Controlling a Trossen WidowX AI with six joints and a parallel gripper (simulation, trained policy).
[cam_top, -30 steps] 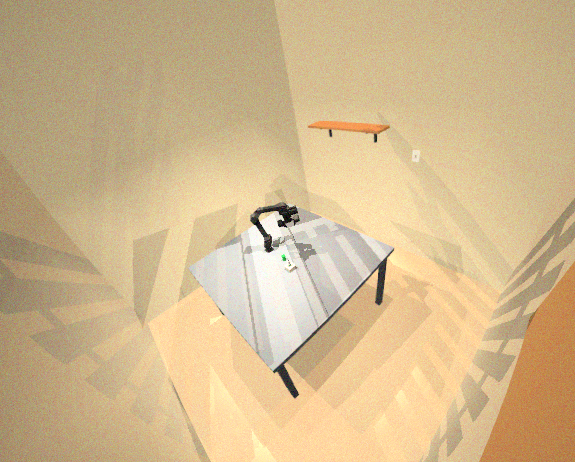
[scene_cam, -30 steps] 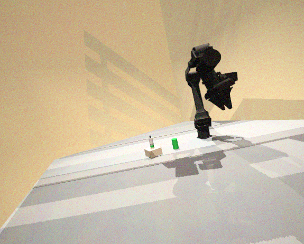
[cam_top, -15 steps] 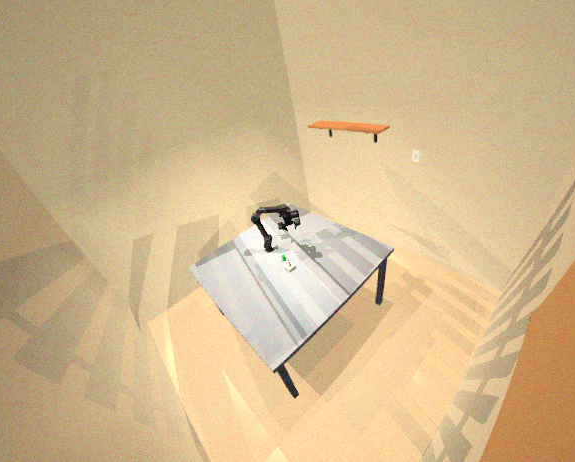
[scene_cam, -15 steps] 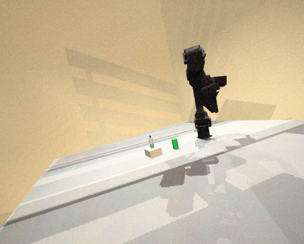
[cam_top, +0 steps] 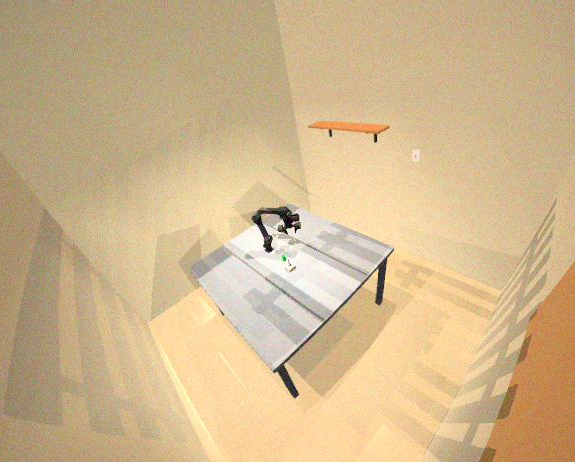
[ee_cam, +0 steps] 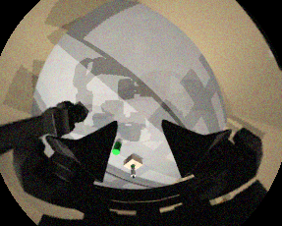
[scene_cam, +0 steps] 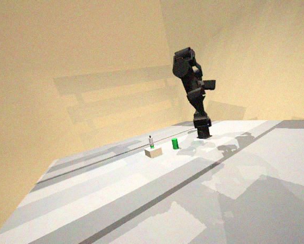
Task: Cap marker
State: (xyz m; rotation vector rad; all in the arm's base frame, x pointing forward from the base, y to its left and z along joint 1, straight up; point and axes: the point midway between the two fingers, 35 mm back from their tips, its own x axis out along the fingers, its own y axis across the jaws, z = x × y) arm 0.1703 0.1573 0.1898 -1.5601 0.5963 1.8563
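Right now my gripper tip is 160 mm to the left of the green cap, 130 mm above it and 50 mm short of it. Round my gripper tip: tan holder block 200 mm to the right, 160 mm ahead, 140 mm below.
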